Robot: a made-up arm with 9 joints. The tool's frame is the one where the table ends. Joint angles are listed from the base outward.
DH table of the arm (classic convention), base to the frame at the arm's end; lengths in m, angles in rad. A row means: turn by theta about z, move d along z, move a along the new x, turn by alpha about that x. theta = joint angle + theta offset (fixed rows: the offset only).
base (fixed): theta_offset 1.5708, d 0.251, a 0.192, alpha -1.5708
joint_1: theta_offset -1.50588, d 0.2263, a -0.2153, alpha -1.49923
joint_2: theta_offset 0, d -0.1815, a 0.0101, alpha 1.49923
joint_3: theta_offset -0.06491, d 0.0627, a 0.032, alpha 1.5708
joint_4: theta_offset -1.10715, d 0, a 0.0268, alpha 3.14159
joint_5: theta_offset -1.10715, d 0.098, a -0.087, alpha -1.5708
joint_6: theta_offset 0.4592, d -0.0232, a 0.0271, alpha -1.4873
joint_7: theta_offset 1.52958, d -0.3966, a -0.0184, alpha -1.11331
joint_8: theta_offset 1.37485, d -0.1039, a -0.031, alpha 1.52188
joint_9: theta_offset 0, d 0.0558, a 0.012, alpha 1.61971
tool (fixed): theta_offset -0.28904, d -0.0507, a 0, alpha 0
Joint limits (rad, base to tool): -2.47..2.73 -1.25..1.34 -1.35..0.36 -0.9..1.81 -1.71..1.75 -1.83..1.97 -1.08..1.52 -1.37..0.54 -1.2..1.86
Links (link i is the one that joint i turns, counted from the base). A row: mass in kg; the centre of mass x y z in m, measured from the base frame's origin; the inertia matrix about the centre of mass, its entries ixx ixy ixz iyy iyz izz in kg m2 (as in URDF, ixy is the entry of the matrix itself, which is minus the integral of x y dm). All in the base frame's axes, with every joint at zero. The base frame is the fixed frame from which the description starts. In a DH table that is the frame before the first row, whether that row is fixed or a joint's. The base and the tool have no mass.
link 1: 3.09; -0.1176 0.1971 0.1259; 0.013 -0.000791 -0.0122 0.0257 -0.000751 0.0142
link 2: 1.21; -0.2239 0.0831 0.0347; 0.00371 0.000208 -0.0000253 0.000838 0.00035 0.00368
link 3: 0.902; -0.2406 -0.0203 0.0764; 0.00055 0 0.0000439 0.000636 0 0.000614
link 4: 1.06; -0.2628 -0.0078 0.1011; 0.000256 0 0 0.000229 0 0.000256
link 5: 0.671; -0.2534 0.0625 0.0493; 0.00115 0 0 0.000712 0.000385 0.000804
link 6: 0.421; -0.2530 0.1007 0.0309; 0.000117 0 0 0.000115 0 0.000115
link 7: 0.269; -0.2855 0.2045 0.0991; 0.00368 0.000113 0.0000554 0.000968 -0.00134 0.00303
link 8: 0.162; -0.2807 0.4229 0.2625; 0.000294 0 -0.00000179 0.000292 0.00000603 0.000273
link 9: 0.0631; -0.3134 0.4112 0.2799; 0.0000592 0 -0.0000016 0.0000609 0 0.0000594
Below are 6 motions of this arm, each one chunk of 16 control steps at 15 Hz.
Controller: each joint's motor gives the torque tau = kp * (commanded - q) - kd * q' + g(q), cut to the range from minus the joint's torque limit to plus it. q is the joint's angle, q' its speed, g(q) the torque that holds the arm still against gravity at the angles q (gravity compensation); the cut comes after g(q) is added. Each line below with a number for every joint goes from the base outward.
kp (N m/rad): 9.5 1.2 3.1 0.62 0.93 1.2 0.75 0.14 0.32
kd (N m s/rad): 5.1 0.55 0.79 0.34 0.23 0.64 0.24 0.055 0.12
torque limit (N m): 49 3.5 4.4 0.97 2 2.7 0.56 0.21 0.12
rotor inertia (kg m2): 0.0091 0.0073 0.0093 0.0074 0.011 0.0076 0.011 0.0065 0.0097
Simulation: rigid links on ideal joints. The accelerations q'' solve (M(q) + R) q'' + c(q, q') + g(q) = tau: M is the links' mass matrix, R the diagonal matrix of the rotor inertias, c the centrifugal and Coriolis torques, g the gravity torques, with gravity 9.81 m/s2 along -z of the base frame. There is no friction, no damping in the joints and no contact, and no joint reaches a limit. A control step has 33 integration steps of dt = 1/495 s. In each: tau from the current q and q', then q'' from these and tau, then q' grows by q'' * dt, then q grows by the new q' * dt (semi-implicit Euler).
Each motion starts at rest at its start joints. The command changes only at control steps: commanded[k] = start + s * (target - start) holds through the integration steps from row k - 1 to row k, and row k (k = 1, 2, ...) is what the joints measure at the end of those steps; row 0 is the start. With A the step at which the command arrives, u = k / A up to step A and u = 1 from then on. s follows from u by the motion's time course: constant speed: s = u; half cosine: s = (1 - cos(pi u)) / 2; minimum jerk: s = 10 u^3 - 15 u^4 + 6 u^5; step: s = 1 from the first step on.
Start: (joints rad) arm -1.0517 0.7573 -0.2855 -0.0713 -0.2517 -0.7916 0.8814 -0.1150 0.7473
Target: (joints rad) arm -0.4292 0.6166 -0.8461 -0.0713 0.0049 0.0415 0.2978 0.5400 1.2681
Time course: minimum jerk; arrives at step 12
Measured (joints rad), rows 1 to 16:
1: -1.0515 0.7572 -0.2857 -0.0713 -0.2516 -0.7915 0.8812 -0.1148 0.7474
2: -1.0503 0.7563 -0.2869 -0.0715 -0.2511 -0.7907 0.8793 -0.1133 0.7486
3: -1.0461 0.7538 -0.2914 -0.0719 -0.2492 -0.7878 0.8731 -0.1081 0.7526
4: -1.0365 0.7487 -0.3020 -0.0725 -0.2446 -0.7806 0.8593 -0.0959 0.7619
5: -1.0195 0.7408 -0.3215 -0.0728 -0.2360 -0.7664 0.8352 -0.0738 0.7786
6: -0.9939 0.7303 -0.3521 -0.0726 -0.2230 -0.7430 0.7996 -0.0400 0.8044
7: -0.9595 0.7180 -0.3944 -0.0712 -0.2055 -0.7090 0.7528 0.0056 0.8392
8: -0.9178 0.7055 -0.4474 -0.0687 -0.1841 -0.6641 0.6971 0.0612 0.8819
9: -0.8710 0.6943 -0.5084 -0.0654 -0.1593 -0.6093 0.6363 0.1233 0.9300
10: -0.8221 0.6859 -0.5733 -0.0624 -0.1320 -0.5467 0.5752 0.1874 0.9803
11: -0.7744 0.6803 -0.6375 -0.0604 -0.1029 -0.4796 0.5186 0.2491 1.0294
12: -0.7303 0.6770 -0.6968 -0.0602 -0.0735 -0.4114 0.4700 0.3045 1.0743
13: -0.6911 0.6750 -0.7482 -0.0619 -0.0456 -0.3453 0.4302 0.3515 1.1134
14: -0.6567 0.6732 -0.7906 -0.0650 -0.0209 -0.2835 0.3986 0.3899 1.1465
15: -0.6268 0.6713 -0.8237 -0.0688 -0.0004 -0.2277 0.3738 0.4202 1.1737
16: -0.6009 0.6689 -0.8481 -0.0727 0.0153 -0.1787 0.3545 0.4436 1.1958

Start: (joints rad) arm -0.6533 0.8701 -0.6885 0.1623 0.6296 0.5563 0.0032 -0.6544 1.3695
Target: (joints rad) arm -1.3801 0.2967 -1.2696 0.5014 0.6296 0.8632 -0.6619 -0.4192 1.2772
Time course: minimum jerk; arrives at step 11
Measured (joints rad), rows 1 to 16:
1: -0.6535 0.8699 -0.6889 0.1624 0.6298 0.5562 0.0027 -0.6543 1.3695
2: -0.6554 0.8684 -0.6920 0.1630 0.6308 0.5553 -0.0008 -0.6539 1.3691
3: -0.6616 0.8632 -0.7017 0.1651 0.6340 0.5534 -0.0120 -0.6526 1.3680
4: -0.6754 0.8519 -0.7219 0.1696 0.6400 0.5515 -0.0357 -0.6496 1.3654
5: -0.6990 0.8324 -0.7554 0.1775 0.6484 0.5508 -0.0750 -0.6442 1.3611
6: -0.7336 0.8037 -0.8026 0.1900 0.6578 0.5532 -0.1299 -0.6362 1.3548
7: -0.7781 0.7661 -0.8615 0.2077 0.6658 0.5600 -0.1972 -0.6252 1.3468
8: -0.8301 0.7207 -0.9275 0.2309 0.6699 0.5718 -0.2715 -0.6117 1.3376
9: -0.8859 0.6699 -0.9948 0.2587 0.6683 0.5889 -0.3455 -0.5961 1.3279
10: -0.9416 0.6167 -1.0579 0.2899 0.6602 0.6108 -0.4126 -0.5790 1.3186
11: -0.9942 0.5642 -1.1127 0.3227 0.6465 0.6365 -0.4679 -0.5610 1.3101
12: -1.0422 0.5149 -1.1579 0.3557 0.6294 0.6644 -0.5105 -0.5421 1.3029
13: -1.0852 0.4703 -1.1942 0.3877 0.6114 0.6925 -0.5422 -0.5228 1.2970
14: -1.1235 0.4311 -1.2225 0.4177 0.5945 0.7198 -0.5656 -0.5034 1.2922
15: -1.1576 0.3975 -1.2443 0.4447 0.5802 0.7454 -0.5828 -0.4845 1.2884
16: -1.1877 0.3691 -1.2605 0.4683 0.5692 0.7687 -0.5955 -0.4665 1.2855

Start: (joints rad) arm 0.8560 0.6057 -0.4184 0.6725 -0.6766 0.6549 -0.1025 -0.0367 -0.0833
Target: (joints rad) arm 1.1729 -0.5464 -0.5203 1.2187 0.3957 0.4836 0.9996 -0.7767 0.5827
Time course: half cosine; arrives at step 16
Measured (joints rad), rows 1 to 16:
1: 0.8562 0.6051 -0.4185 0.6729 -0.6755 0.6546 -0.1015 -0.0370 -0.0829
2: 0.8569 0.6021 -0.4189 0.6745 -0.6701 0.6533 -0.0968 -0.0386 -0.0810
3: 0.8588 0.5944 -0.4199 0.6783 -0.6569 0.6505 -0.0853 -0.0429 -0.0761
4: 0.8624 0.5802 -0.4218 0.6850 -0.6328 0.6458 -0.0644 -0.0513 -0.0666
5: 0.8682 0.5577 -0.4248 0.6951 -0.5956 0.6393 -0.0327 -0.0654 -0.0515
6: 0.8764 0.5261 -0.4292 0.7087 -0.5447 0.6312 0.0107 -0.0860 -0.0300
7: 0.8872 0.4851 -0.4350 0.7257 -0.4802 0.6216 0.0655 -0.1138 -0.0019
8: 0.9006 0.4348 -0.4421 0.7460 -0.4034 0.6110 0.1307 -0.1489 0.0326
9: 0.9162 0.3762 -0.4503 0.7691 -0.3165 0.5998 0.2049 -0.1911 0.0730
10: 0.9339 0.3103 -0.4595 0.7946 -0.2224 0.5884 0.2857 -0.2394 0.1181
11: 0.9532 0.2390 -0.4693 0.8220 -0.1246 0.5772 0.3708 -0.2927 0.1667
12: 0.9735 0.1640 -0.4792 0.8506 -0.0268 0.5666 0.4572 -0.3494 0.2173
13: 0.9941 0.0876 -0.4889 0.8799 0.0670 0.5569 0.5420 -0.4078 0.2683
14: 1.0144 0.0120 -0.4979 0.9092 0.1530 0.5483 0.6222 -0.4659 0.3178
15: 1.0337 -0.0604 -0.5060 0.9378 0.2276 0.5411 0.6950 -0.5217 0.3642
16: 1.0514 -0.1272 -0.5127 0.9650 0.2877 0.5355 0.7578 -0.5730 0.4058

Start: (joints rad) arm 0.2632 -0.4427 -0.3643 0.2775 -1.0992 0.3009 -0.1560 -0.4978 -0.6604
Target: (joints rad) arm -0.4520 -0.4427 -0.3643 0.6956 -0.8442 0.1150 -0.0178 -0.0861 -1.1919
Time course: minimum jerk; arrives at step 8
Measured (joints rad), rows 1 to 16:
1: 0.2627 -0.4424 -0.3644 0.2783 -1.0989 0.3010 -0.1558 -0.4976 -0.6609
2: 0.2587 -0.4409 -0.3654 0.2836 -1.0964 0.3012 -0.1542 -0.4957 -0.6646
3: 0.2462 -0.4373 -0.3677 0.2981 -1.0889 0.3009 -0.1493 -0.4892 -0.6765
4: 0.2204 -0.4326 -0.3715 0.3240 -1.0735 0.2987 -0.1399 -0.4748 -0.7016
5: 0.1796 -0.4286 -0.3757 0.3594 -1.0495 0.2930 -0.1258 -0.4503 -0.7417
6: 0.1259 -0.4273 -0.3788 0.3995 -1.0185 0.2829 -0.1086 -0.4159 -0.7946
7: 0.0648 -0.4301 -0.3796 0.4382 -0.9842 0.2687 -0.0908 -0.3742 -0.8544
8: 0.0031 -0.4366 -0.3778 0.4711 -0.9509 0.2519 -0.0747 -0.3296 -0.9137
9: -0.0549 -0.4444 -0.3741 0.4979 -0.9217 0.2349 -0.0615 -0.2860 -0.9672
10: -0.1072 -0.4518 -0.3697 0.5200 -0.8976 0.2188 -0.0511 -0.2460 -1.0129
11: -0.1536 -0.4578 -0.3657 0.5390 -0.8790 0.2041 -0.0431 -0.2109 -1.0507
12: -0.1942 -0.4621 -0.3624 0.5556 -0.8653 0.1911 -0.0369 -0.1812 -1.0812
13: -0.2295 -0.4648 -0.3600 0.5704 -0.8557 0.1796 -0.0322 -0.1567 -1.1055
14: -0.2601 -0.4662 -0.3584 0.5837 -0.8494 0.1694 -0.0286 -0.1370 -1.1247
15: -0.2866 -0.4666 -0.3574 0.5958 -0.8455 0.1606 -0.0259 -0.1216 -1.1397
16: -0.3094 -0.4662 -0.3570 0.6068 -0.8432 0.1529 -0.0238 -0.1098 -1.1514

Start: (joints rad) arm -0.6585 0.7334 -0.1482 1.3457 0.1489 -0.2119 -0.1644 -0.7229 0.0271
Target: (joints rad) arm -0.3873 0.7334 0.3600 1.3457 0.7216 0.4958 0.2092 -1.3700 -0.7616
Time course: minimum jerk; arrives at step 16
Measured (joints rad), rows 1 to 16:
1: -0.6585 0.7335 -0.1481 1.3457 0.1490 -0.2118 -0.1643 -0.7230 0.0270
2: -0.6582 0.7338 -0.1473 1.3458 0.1501 -0.2110 -0.1638 -0.7235 0.0262
3: -0.6573 0.7348 -0.1446 1.3459 0.1536 -0.2083 -0.1620 -0.7256 0.0233
4: -0.6551 0.7367 -0.1380 1.3460 0.1619 -0.2021 -0.1579 -0.7307 0.0163
5: -0.6512 0.7394 -0.1259 1.3461 0.1771 -0.1910 -0.1501 -0.7405 0.0030
6: -0.6450 0.7427 -0.1063 1.3460 0.2006 -0.1738 -0.1378 -0.7564 -0.0185
7: -0.6362 0.7459 -0.0783 1.3457 0.2333 -0.1497 -0.1204 -0.7796 -0.0495
8: -0.6249 0.7484 -0.0417 1.3455 0.2745 -0.1186 -0.0977 -0.8104 -0.0905
9: -0.6111 0.7494 0.0028 1.3455 0.3228 -0.0811 -0.0702 -0.8486 -0.1409
10: -0.5952 0.7486 0.0531 1.3463 0.3757 -0.0385 -0.0388 -0.8933 -0.1993
11: -0.5778 0.7459 0.1061 1.3481 0.4302 0.0075 -0.0050 -0.9429 -0.2635
12: -0.5595 0.7415 0.1585 1.3508 0.4832 0.0546 0.0294 -0.9956 -0.3305
13: -0.5411 0.7362 0.2068 1.3543 0.5319 0.1008 0.0624 -1.0491 -0.3971
14: -0.5231 0.7308 0.2487 1.3580 0.5744 0.1441 0.0924 -1.1012 -0.4602
15: -0.5062 0.7258 0.2825 1.3613 0.6095 0.1833 0.1180 -1.1498 -0.5172
16: -0.4909 0.7218 0.3079 1.3637 0.6370 0.2180 0.1389 -1.1933 -0.5664

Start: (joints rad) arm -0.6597 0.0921 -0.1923 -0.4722 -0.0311 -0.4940 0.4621 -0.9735 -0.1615
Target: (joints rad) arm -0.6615 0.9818 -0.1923 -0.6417 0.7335 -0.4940 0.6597 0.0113 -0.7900
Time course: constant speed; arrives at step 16
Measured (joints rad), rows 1 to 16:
1: -0.6599 0.0958 -0.1916 -0.4718 -0.0269 -0.4946 0.4639 -0.9708 -0.1638
2: -0.6602 0.1057 -0.1901 -0.4717 -0.0148 -0.4961 0.4679 -0.9622 -0.1708
3: -0.6605 0.1216 -0.1879 -0.4727 0.0057 -0.4981 0.4738 -0.9465 -0.1830
4: -0.6608 0.1431 -0.1857 -0.4750 0.0337 -0.5004 0.4809 -0.9236 -0.2002
5: -0.6610 0.1693 -0.1837 -0.4786 0.0678 -0.5027 0.4890 -0.8937 -0.2217
6: -0.6611 0.1996 -0.1820 -0.4835 0.1066 -0.5049 0.4980 -0.8576 -0.2468
7: -0.6611 0.2335 -0.1810 -0.4894 0.1488 -0.5069 0.5076 -0.8161 -0.2750
8: -0.6612 0.2704 -0.1805 -0.4963 0.1934 -0.5086 0.5178 -0.7700 -0.3056
9: -0.6612 0.3100 -0.1806 -0.5039 0.2397 -0.5099 0.5285 -0.7202 -0.3381
10: -0.6612 0.3518 -0.1812 -0.5121 0.2870 -0.5110 0.5397 -0.6673 -0.3722
11: -0.6613 0.3955 -0.1823 -0.5208 0.3351 -0.5118 0.5512 -0.6120 -0.4075
12: -0.6614 0.4410 -0.1837 -0.5298 0.3836 -0.5123 0.5630 -0.5547 -0.4436
13: -0.6614 0.4880 -0.1854 -0.5391 0.4323 -0.5126 0.5751 -0.4960 -0.4806
14: -0.6615 0.5363 -0.1872 -0.5486 0.4811 -0.5128 0.5873 -0.4363 -0.5180
15: -0.6616 0.5857 -0.1891 -0.5583 0.5299 -0.5129 0.5996 -0.3757 -0.5560
16: -0.6617 0.6360 -0.1911 -0.5681 0.5787 -0.5129 0.6120 -0.3146 -0.5942

